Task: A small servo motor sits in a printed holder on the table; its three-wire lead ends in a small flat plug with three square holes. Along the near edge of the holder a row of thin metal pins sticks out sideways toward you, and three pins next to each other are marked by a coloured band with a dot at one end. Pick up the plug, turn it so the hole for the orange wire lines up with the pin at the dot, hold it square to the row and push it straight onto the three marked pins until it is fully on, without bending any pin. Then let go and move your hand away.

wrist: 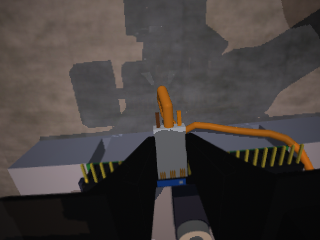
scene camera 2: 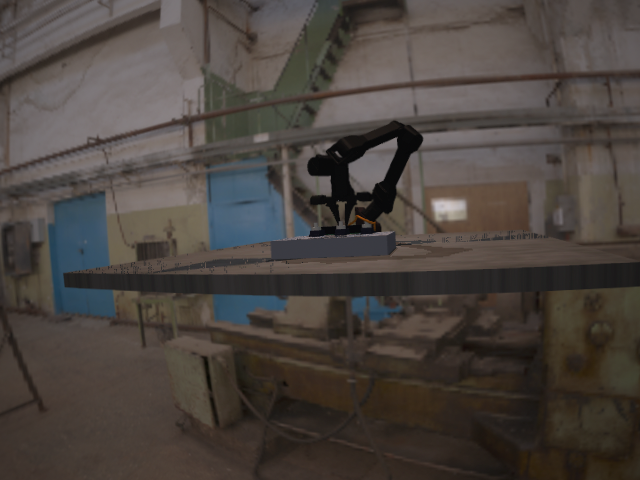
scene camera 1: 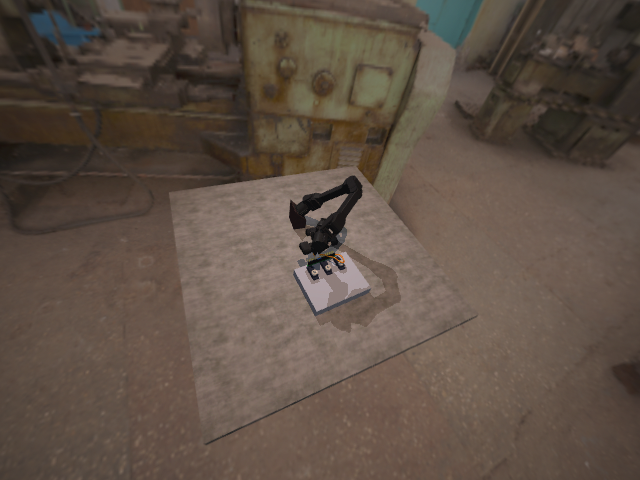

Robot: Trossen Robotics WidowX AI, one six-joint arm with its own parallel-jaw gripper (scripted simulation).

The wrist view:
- my gripper: 170, 141
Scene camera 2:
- my gripper: 342, 226
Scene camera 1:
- grey holder: 329, 291
